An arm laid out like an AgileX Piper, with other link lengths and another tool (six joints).
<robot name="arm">
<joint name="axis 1" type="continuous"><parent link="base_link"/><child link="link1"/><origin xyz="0 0 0.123" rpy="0 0 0"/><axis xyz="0 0 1"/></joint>
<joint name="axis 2" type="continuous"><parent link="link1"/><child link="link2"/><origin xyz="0 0 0" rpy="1.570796 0 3.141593"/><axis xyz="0 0 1"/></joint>
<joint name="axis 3" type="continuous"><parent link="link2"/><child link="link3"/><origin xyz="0.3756 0.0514 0" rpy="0 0 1.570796"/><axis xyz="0 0 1"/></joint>
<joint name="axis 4" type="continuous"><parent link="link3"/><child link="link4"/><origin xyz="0.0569 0.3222 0" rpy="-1.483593 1.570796 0"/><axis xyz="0 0 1"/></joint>
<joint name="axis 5" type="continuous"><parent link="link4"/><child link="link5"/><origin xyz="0 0 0" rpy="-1.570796 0 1.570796"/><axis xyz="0 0 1"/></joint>
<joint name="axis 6" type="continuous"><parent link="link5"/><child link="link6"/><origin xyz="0 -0.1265 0" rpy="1.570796 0 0"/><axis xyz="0 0 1"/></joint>
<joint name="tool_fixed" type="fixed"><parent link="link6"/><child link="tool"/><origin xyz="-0.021 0.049 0.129" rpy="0 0.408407 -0.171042"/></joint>
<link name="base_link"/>
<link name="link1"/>
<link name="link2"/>
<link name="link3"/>
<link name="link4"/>
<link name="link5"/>
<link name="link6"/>
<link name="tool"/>
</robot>
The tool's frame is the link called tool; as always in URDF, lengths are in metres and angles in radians. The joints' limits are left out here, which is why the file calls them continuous.
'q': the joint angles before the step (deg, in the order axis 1, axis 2, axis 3, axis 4, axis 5, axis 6). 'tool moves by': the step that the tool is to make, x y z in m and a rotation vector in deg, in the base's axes. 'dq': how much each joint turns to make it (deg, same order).
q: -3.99, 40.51, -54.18, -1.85, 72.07, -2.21
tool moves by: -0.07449, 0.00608, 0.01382, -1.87, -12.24, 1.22
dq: -0.01, -17.72, 4.64, 0.10, 0.70, -1.64
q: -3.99, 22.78, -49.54, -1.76, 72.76, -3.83
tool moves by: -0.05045, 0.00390, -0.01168, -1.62, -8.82, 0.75
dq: 0.00, -13.91, 4.66, 0.01, 0.31, -1.26
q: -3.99, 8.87, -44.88, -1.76, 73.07, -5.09
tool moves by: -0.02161, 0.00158, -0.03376, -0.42, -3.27, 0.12
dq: 0.01, -9.39, 5.76, 0.00, 0.34, -0.23
